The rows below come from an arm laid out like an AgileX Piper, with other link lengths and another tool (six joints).
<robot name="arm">
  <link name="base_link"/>
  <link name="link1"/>
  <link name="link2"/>
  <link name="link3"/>
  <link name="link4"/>
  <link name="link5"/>
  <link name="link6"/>
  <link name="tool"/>
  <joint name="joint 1" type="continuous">
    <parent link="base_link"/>
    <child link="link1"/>
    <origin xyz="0 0 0.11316"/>
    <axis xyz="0 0 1"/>
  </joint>
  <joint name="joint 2" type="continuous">
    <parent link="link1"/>
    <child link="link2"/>
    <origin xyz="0 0 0"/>
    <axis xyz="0 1 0"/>
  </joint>
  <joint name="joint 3" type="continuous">
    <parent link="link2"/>
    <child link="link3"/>
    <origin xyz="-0.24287 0 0.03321"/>
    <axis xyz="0 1 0"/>
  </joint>
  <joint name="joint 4" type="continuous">
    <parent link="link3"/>
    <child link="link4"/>
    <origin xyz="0.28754 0 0.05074"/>
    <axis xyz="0.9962 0 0.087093"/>
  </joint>
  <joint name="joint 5" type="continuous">
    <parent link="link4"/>
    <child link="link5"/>
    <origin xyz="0 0 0"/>
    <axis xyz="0 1 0"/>
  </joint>
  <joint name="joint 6" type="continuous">
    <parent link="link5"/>
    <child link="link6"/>
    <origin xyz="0.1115 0 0.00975"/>
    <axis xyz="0.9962 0 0.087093"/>
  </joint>
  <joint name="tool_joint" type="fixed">
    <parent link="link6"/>
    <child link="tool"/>
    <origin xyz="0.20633 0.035 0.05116" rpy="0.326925 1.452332 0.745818"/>
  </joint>
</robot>
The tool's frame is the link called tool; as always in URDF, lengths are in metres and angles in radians. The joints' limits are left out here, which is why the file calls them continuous.
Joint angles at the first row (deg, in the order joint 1, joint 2, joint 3, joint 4, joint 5, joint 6):
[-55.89, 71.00, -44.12, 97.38, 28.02, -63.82]
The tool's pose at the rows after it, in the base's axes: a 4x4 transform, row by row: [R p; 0 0 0 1], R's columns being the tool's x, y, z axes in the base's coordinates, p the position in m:
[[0.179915, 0.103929, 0.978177, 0.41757], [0.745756, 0.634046, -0.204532, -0.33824], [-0.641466, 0.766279, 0.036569, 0.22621], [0, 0, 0, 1]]
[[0.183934, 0.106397, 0.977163, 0.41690], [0.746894, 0.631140, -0.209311, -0.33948], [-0.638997, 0.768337, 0.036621, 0.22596], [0, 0, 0, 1]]
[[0.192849, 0.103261, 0.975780, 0.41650], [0.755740, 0.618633, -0.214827, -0.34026], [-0.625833, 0.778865, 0.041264, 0.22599], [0, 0, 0, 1]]
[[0.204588, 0.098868, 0.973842, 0.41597], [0.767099, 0.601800, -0.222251, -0.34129], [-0.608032, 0.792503, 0.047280, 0.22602], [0, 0, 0, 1]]
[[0.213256, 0.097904, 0.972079, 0.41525], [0.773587, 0.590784, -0.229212, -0.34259], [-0.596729, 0.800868, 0.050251, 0.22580], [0, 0, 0, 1]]
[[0.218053, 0.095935, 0.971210, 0.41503], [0.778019, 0.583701, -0.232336, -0.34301], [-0.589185, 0.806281, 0.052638, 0.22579], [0, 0, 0, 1]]
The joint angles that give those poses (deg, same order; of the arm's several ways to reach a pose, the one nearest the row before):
[-55.88, 71.00, -44.11, 97.38, 27.49, -63.26]
[-55.88, 71.00, -44.12, 97.41, 27.27, -63.05]
[-55.89, 71.00, -44.11, 97.41, 27.27, -62.01]
[-55.88, 71.00, -44.12, 97.41, 27.27, -60.62]
[-55.89, 71.00, -44.12, 97.41, 27.14, -59.73]
[-55.88, 71.00, -44.11, 97.42, 27.14, -59.16]

